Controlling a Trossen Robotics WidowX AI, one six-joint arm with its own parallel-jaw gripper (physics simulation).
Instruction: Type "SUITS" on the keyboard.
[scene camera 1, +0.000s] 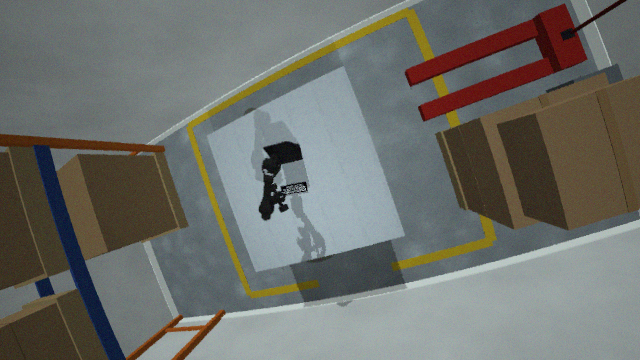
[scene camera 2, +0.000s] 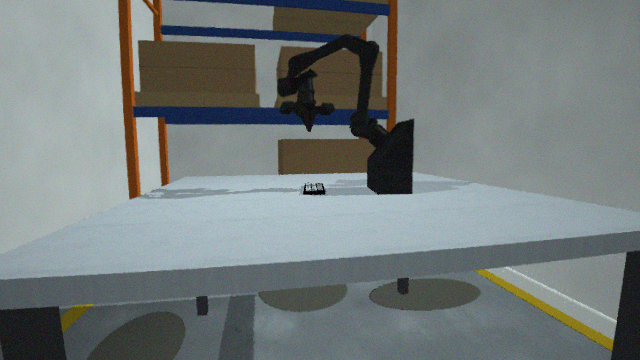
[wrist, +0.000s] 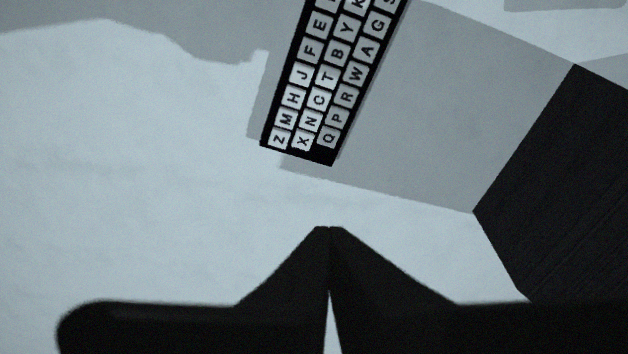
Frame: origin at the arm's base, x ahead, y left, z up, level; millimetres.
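Seen in the pictures: gripper, between the fingertips: (scene camera 1: 285, 194) (scene camera 2: 309, 131) (wrist: 327, 239); arm's base, origin of its link: (scene camera 1: 275, 155) (scene camera 2: 384, 141).
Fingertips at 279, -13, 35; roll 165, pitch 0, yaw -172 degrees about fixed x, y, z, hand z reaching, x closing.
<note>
Offsets run from my fingertips to a thing's top centre, as dx, dy, dz. "spot": to the spot under its first point. Level surfaces: height alone.
The small black keyboard @[-18, -15, -194] (scene camera 1: 295, 188) (scene camera 2: 314, 189) (wrist: 338, 53) with light letter keys lies flat on the white table @[dz -210] (scene camera 1: 350, 150) (scene camera 2: 300, 225). In the wrist view it slants up out of the top edge. The T key @[-13, +10, -194] (wrist: 327, 76) shows in its middle row, and the S key @[spot: -47, -55, -194] (wrist: 389, 2) is partly cut off at the top. The U key does not show in the wrist view, and the I key cannot be read there. My gripper (scene camera 1: 280, 198) (scene camera 2: 309, 130) (wrist: 327, 239) is shut and empty, its tips together. It points down, well above the table, and appears below the Q and X end in the wrist view.
My arm's black base (scene camera 1: 285, 151) (scene camera 2: 392, 165) (wrist: 565, 200) stands on the table near the keyboard. Shadows of the arm and base fall across the table. A shelf rack (scene camera 1: 75, 250) (scene camera 2: 127, 100) with cardboard boxes (scene camera 1: 135, 200) (scene camera 2: 197, 70) and a red pallet jack (scene camera 1: 565, 40) stand off the table.
</note>
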